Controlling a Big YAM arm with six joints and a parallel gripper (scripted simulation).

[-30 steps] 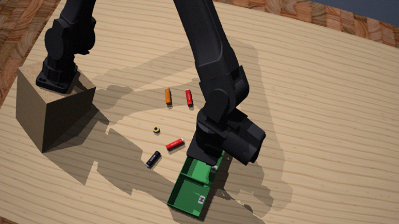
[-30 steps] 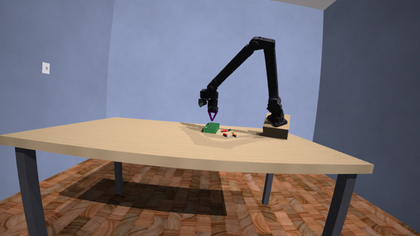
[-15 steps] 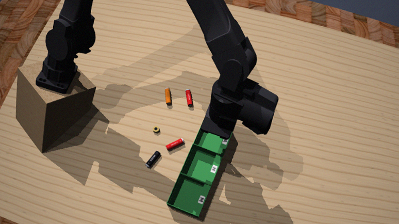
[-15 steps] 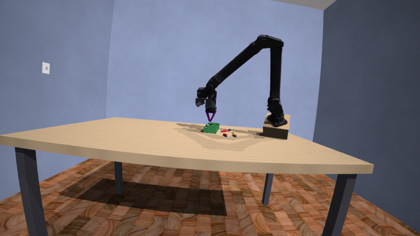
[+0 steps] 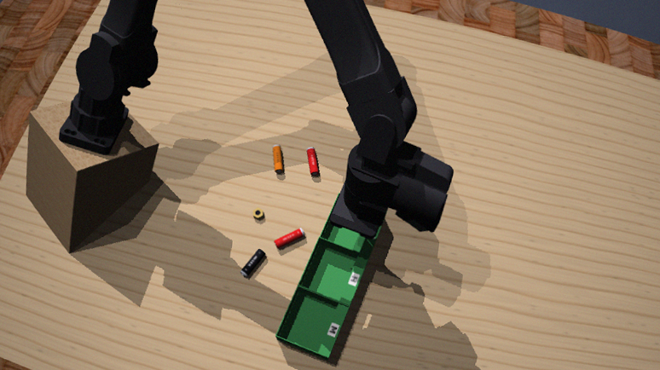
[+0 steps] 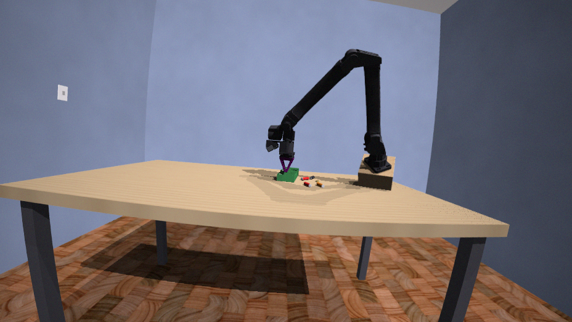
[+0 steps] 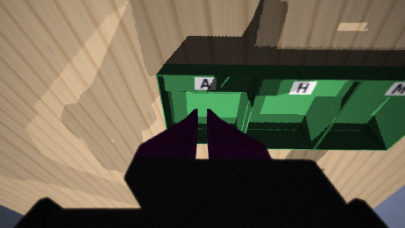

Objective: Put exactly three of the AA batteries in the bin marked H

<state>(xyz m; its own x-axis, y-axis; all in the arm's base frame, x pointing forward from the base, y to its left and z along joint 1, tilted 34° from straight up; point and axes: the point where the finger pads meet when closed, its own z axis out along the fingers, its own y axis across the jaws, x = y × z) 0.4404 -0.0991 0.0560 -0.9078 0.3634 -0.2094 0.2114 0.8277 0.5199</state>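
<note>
The orange AA battery is 15 cm behind my hand, 11 cm to the left of it and 4 cm below it. Also, from my hand: black AA battery: 16 cm behind, 8 cm to the right, 4 cm below; yellow nut: 16 cm behind, 4 cm below; green bin: 8 cm to the right, 3 cm below, 3 cm behind.
</note>
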